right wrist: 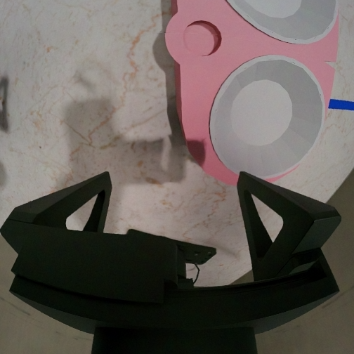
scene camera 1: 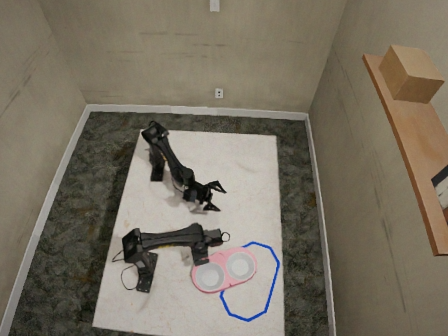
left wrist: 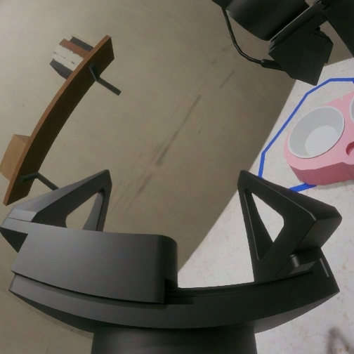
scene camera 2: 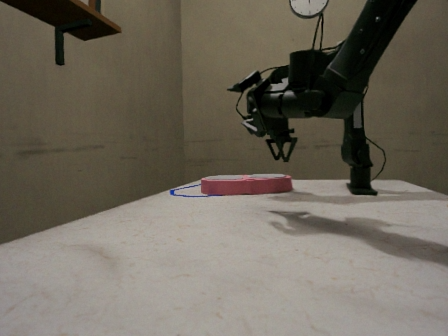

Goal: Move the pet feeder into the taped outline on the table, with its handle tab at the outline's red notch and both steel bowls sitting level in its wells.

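Where they show: left gripper, between the fingertips: (scene camera 1: 223, 202) (scene camera 2: 235, 105); right gripper, between the fingertips: (scene camera 1: 199, 254) (scene camera 2: 281, 161); left arm's base, origin of its link: (scene camera 1: 158, 167); right arm's base, origin of its link: (scene camera 1: 147, 272) (scene camera 2: 359, 190).
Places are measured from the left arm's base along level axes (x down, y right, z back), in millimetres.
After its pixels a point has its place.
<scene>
The pink pet feeder (scene camera 1: 226, 274) @(z -429, x -46, y 613 mm) (scene camera 2: 245, 187) @(z -408, x -23, y 498 mm) (left wrist: 320, 172) (right wrist: 197, 90) lies flat, overlapping the left side of the blue taped outline (scene camera 1: 272, 287) @(z -655, x -1, y 661 mm) (scene camera 2: 172, 192) @(z -667, x -1, y 498 mm) (right wrist: 341, 104). Its left end is outside the outline in scene camera 1. One grey bowl (scene camera 1: 210, 276) @(z -353, x -18, y 620 mm) (right wrist: 265, 115) and another bowl (scene camera 1: 241, 265) @(z -501, x -18, y 560 mm) (left wrist: 320, 132) sit in the wells and look level. The handle tab (right wrist: 173, 40) is on the feeder's long left side in the right wrist view. The red notch does not show. My right gripper (scene camera 2: 281, 158) @(z -296, x -104, y 535 mm) (right wrist: 174, 178) is open above the feeder's near end. My left gripper (scene camera 1: 222, 201) @(z -399, x -255, y 333 mm) (left wrist: 174, 176) is open, away from it.
My right arm (scene camera 1: 170, 239) @(z -217, x -422, y 571 mm) reaches across beside the feeder, and my left arm (scene camera 1: 172, 162) @(z -154, x -316, y 170 mm) stands above it in scene camera 1. The table's right edge runs close to the outline. A wall shelf (scene camera 1: 415, 135) (left wrist: 50, 120) holds a box (scene camera 1: 410, 75).
</scene>
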